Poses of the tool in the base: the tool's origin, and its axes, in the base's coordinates. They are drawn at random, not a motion.
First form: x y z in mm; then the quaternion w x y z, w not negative.
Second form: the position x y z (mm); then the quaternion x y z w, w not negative. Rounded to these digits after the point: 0 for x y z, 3 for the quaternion.
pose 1, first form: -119, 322, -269, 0.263, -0.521, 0.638, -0.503
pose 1, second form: -119, 322, -269, -0.521, 0.638, -0.503, 0.263
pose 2, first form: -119, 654, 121, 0.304, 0.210, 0.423, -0.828
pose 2, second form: -119, 654, 121, 0.210, 0.423, -0.828, 0.304
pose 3, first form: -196, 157, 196, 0.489, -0.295, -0.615, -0.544
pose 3, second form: -196, 157, 196, -0.295, -0.615, -0.544, 0.489
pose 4, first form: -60, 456, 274, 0.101, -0.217, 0.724, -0.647
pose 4, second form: -60, 456, 274, -0.217, 0.724, -0.647, 0.101
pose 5, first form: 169, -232, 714, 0.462, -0.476, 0.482, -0.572
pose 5, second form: 169, -232, 714, -0.476, 0.482, -0.572, 0.462
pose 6, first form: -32, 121, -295, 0.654, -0.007, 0.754, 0.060
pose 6, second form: -32, 121, -295, -0.007, 0.754, 0.060, 0.654
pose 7, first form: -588, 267, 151, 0.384, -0.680, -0.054, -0.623
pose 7, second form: -588, 267, 151, -0.680, -0.054, -0.623, 0.384
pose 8, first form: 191, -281, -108, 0.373, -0.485, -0.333, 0.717
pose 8, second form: 191, -281, -108, -0.485, -0.333, 0.717, 0.373
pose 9, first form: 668, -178, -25, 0.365, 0.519, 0.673, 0.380
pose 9, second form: 668, -178, -25, 0.519, 0.673, 0.380, 0.365
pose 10, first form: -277, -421, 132, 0.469, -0.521, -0.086, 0.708
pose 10, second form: -277, -421, 132, -0.521, -0.086, 0.708, 0.469
